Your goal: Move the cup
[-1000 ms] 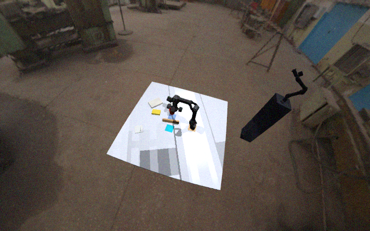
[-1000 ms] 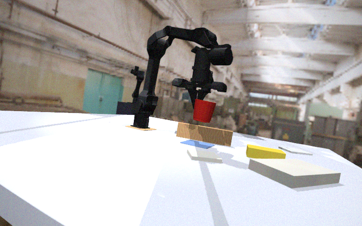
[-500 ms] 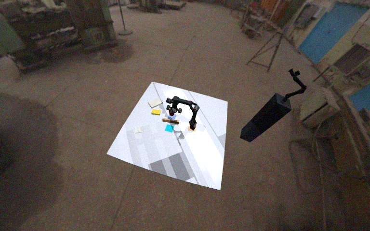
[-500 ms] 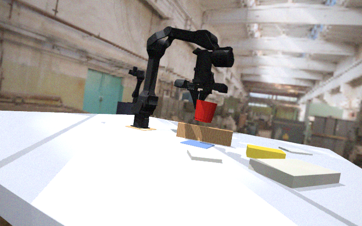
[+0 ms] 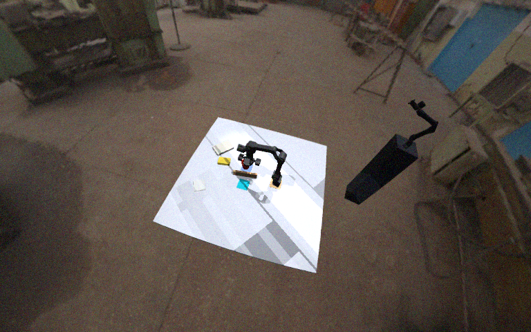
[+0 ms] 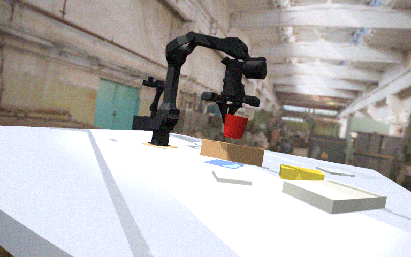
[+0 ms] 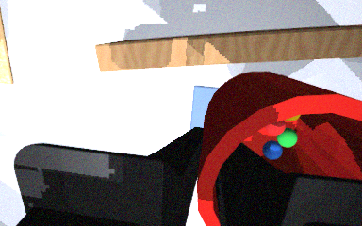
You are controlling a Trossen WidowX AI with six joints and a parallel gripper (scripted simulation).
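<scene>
The blue marble lies 40 mm ahead of my gripper tip, 20 mm below it and 10 mm to the right of it. Also, from my gripper tip: green marble 50 mm ahead, 20 mm below; then wooden wall 100 mm below, 40 mm to the left, 10 mm ahead; then red cup 30 mm ahead.
</scene>
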